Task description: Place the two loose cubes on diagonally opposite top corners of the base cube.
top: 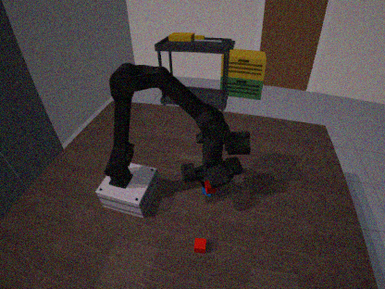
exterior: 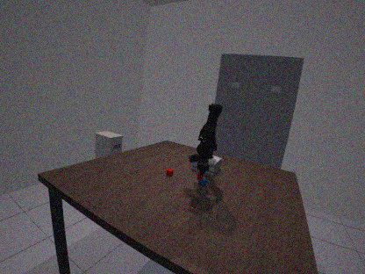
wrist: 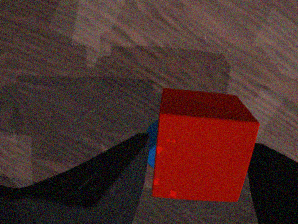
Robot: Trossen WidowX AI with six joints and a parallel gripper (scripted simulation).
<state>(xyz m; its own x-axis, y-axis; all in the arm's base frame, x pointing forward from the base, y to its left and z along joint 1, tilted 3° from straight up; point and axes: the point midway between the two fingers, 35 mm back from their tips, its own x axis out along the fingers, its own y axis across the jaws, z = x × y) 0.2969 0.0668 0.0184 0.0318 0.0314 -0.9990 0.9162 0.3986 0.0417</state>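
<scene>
My gripper tip is right at the red cube. Also, from my gripper tip: blue cube: 1 cm behind, 2 cm to the left, 4 cm below.
</scene>
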